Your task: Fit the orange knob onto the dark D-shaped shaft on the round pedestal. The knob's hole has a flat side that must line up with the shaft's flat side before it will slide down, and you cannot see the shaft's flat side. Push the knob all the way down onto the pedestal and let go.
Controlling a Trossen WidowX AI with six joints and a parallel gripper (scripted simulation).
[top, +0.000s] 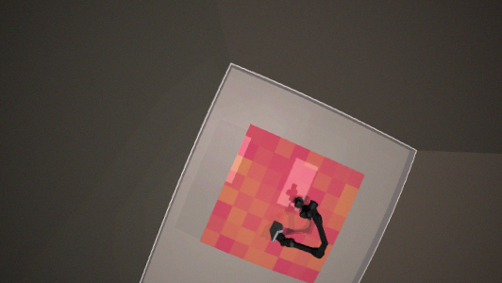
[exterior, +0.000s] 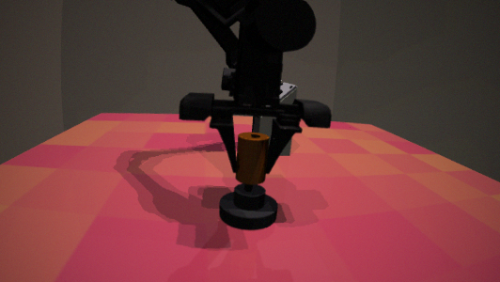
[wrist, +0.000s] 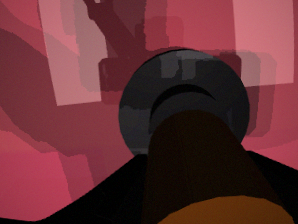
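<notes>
Now: the orange knob 2 cm above my gripper tip. Round my gripper tip: dark pedestal (4 cm below).
</notes>
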